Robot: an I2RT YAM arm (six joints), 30 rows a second.
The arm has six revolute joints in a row. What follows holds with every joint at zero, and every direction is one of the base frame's. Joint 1 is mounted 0.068 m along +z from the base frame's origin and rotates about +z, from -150 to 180 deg. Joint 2 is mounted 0.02 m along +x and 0.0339 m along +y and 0.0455 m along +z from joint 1 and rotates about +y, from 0 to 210 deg. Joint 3 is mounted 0.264 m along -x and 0.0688 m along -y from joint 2 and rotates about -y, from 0 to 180 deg. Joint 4 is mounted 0.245 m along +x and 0.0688 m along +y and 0.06 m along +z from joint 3 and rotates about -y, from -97 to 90 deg. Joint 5 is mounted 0.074 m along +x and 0.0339 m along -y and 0.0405 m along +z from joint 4 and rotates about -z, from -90 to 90 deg. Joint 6 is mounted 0.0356 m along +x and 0.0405 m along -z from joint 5 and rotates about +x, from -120 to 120 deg. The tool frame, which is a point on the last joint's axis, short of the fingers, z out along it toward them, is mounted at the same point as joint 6; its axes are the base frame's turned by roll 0, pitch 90 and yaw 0 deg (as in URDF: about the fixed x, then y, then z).
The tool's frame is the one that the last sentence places.
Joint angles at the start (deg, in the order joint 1, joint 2, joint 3, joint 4, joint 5, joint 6):
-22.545, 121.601, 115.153, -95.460, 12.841, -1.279
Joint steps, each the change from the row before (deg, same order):
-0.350, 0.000, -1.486, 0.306, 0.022, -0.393
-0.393, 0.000, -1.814, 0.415, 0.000, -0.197
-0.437, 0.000, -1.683, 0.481, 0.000, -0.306
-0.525, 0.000, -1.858, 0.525, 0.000, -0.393
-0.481, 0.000, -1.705, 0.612, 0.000, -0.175
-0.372, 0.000, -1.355, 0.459, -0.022, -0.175
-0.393, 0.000, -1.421, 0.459, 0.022, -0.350
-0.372, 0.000, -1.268, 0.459, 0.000, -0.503
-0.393, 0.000, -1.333, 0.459, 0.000, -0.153
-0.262, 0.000, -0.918, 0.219, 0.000, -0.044
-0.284, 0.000, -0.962, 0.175, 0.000, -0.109
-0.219, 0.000, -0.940, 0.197, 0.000, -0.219
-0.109, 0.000, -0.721, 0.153, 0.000, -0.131
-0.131, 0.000, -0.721, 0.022, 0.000, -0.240
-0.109, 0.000, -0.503, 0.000, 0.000, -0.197
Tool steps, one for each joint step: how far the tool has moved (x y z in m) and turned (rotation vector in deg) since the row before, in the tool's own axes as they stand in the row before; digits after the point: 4 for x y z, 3 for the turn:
0.0002, -0.0009, 0.0066, -0.085, 1.225, -0.322
0.0003, -0.0009, 0.0080, -0.138, 1.445, -0.136
0.0001, -0.0013, 0.0075, -0.158, 1.261, -0.162
0.0003, -0.0016, 0.0084, -0.206, 1.404, -0.199
0.0001, -0.0015, 0.0077, -0.199, 1.160, 0.029
0.0001, -0.0011, 0.0061, -0.187, 0.944, -0.030
0.0002, -0.0012, 0.0064, -0.164, 1.013, -0.203
0.0002, -0.0011, 0.0058, -0.182, 0.857, -0.343
0.0003, -0.0012, 0.0061, -0.205, 0.922, 0.010
0.0004, -0.0007, 0.0042, -0.149, 0.727, 0.037
0.0005, -0.0008, 0.0044, -0.167, 0.816, -0.029
0.0005, -0.0004, 0.0042, -0.143, 0.761, -0.189
0.0003, 0.0000, 0.0032, -0.088, 0.571, -0.160
0.0006, -0.0001, 0.0032, -0.111, 0.701, -0.280
0.0004, -0.0002, 0.0022, -0.089, 0.507, -0.213

